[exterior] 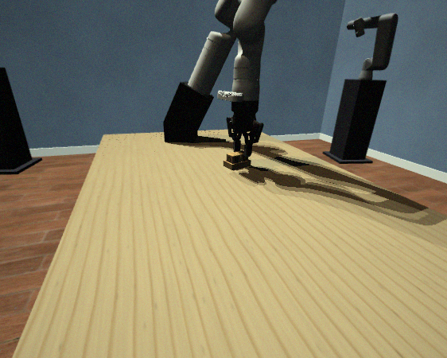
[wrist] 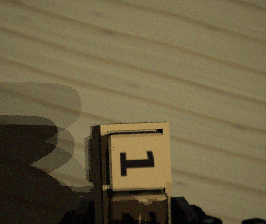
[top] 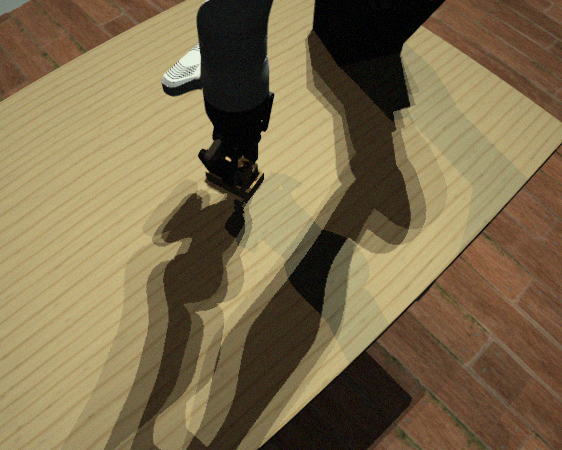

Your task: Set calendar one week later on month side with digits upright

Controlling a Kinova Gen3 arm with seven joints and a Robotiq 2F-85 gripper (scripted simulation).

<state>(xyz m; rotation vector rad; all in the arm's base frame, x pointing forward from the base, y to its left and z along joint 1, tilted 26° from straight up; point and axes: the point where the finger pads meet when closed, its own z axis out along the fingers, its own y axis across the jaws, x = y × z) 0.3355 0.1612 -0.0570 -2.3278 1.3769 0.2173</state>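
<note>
My hand is 3 cm above the cube. Round my hand: wooden tray 4 cm below, 1 cm to the right.
</note>
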